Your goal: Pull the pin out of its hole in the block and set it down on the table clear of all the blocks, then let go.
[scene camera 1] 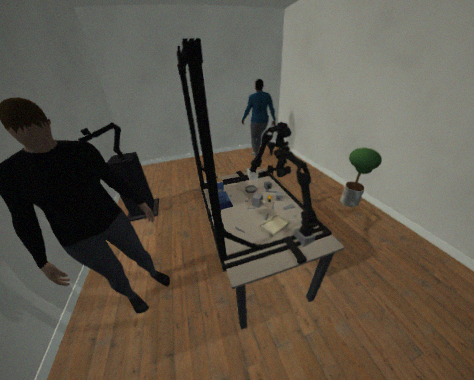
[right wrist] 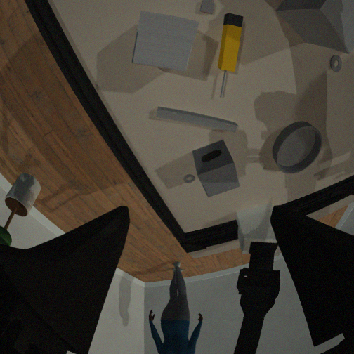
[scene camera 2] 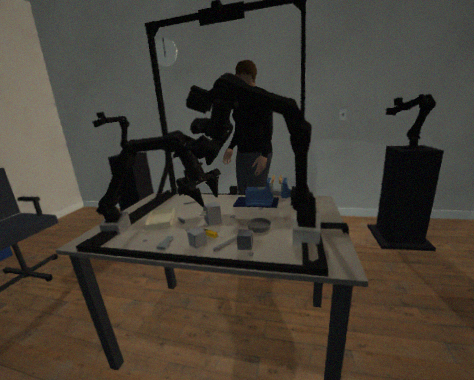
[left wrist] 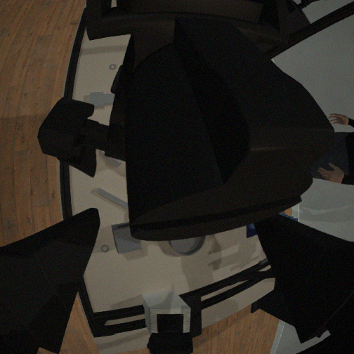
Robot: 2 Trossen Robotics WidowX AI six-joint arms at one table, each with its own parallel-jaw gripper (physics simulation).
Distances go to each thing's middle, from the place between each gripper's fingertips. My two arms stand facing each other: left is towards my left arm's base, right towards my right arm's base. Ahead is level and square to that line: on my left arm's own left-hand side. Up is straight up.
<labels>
I see my right gripper 19 cm above the grey bar (right wrist: pixel 165 112), 4 cm to the right of it and 2 cm past it. From my right hand the other things lie so: round dish (right wrist: pixel 298 144): 18 cm below, 18 cm behind, 15 cm to the left.
Right now the grey bar is 350 mm below my left hand, 10 mm to the left of it and 10 mm behind it. From my left hand the other things lie so: round dish (350 mm below, 180 mm behind, 130 mm to the left).
</labels>
